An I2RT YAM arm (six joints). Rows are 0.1 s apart.
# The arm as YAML. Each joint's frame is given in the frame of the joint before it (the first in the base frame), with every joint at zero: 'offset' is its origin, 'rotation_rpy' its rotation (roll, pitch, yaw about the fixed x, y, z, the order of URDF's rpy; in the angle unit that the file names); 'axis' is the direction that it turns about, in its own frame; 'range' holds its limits. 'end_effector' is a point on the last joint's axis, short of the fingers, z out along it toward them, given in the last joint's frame.
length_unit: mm
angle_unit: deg
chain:
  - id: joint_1
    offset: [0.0, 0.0, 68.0]
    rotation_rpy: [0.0, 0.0, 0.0]
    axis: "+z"
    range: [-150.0, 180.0]
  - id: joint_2
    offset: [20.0, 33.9, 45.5]
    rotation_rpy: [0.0, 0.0, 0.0]
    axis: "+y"
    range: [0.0, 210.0]
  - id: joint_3
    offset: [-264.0, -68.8, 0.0]
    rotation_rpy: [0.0, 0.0, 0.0]
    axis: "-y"
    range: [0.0, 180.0]
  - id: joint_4
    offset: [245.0, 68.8, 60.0]
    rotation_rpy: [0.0, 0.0, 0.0]
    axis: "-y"
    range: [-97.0, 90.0]
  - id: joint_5
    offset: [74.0, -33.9, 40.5]
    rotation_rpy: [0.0, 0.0, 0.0]
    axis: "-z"
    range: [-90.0, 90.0]
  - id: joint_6
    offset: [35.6, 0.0, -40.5]
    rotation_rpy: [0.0, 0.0, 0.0]
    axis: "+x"
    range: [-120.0, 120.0]
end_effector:
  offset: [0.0, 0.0, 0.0]
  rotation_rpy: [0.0, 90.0, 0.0]
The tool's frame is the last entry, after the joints.
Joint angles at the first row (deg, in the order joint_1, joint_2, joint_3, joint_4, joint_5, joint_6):
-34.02 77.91 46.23 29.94 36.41 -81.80
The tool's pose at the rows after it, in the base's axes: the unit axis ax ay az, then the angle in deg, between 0 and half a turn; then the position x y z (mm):
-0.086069 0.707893 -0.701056 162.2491 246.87 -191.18 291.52
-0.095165 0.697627 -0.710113 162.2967 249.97 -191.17 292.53
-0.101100 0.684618 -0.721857 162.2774 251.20 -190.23 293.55
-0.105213 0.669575 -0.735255 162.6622 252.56 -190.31 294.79
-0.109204 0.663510 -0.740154 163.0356 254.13 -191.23 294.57
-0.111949 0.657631 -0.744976 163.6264 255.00 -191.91 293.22
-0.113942 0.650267 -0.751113 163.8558 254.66 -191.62 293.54
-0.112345 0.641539 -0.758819 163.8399 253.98 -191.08 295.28
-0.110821 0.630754 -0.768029 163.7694 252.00 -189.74 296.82
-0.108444 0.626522 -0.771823 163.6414 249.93 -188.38 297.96
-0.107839 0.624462 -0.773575 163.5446 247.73 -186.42 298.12
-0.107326 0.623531 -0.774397 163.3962 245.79 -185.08 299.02
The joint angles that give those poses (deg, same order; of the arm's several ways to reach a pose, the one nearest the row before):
-33.85 79.19 46.41 33.30 36.66 -84.68
-33.57 79.94 46.49 35.72 36.27 -86.74
-33.33 80.34 46.05 38.89 36.00 -88.92
-33.21 81.03 45.77 42.50 35.92 -91.48
-33.21 81.67 45.84 44.00 35.77 -92.75
-33.22 82.28 45.62 45.74 35.85 -94.08
-33.22 82.44 45.29 47.47 35.70 -95.31
-33.21 82.48 45.05 49.39 35.66 -96.38
-33.22 82.29 44.41 51.82 35.48 -97.64
-33.22 81.84 43.94 52.69 35.49 -97.98
-33.14 81.25 43.32 53.12 35.51 -98.17
-33.13 80.65 42.96 53.06 35.44 -98.16

